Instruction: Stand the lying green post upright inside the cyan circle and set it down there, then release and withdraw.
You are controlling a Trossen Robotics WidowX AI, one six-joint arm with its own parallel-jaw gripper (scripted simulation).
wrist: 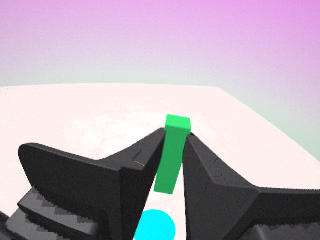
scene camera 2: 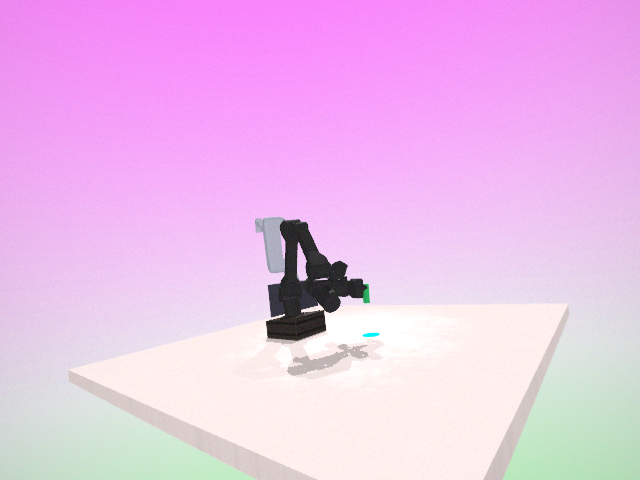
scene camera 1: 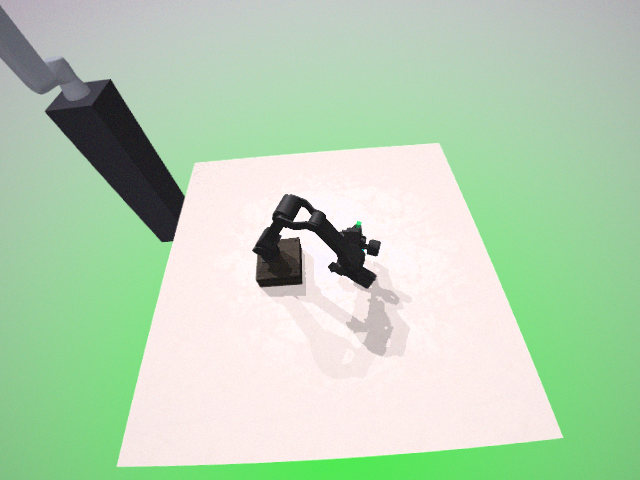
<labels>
my gripper: holds a green post (wrist: pixel 176 128)
</labels>
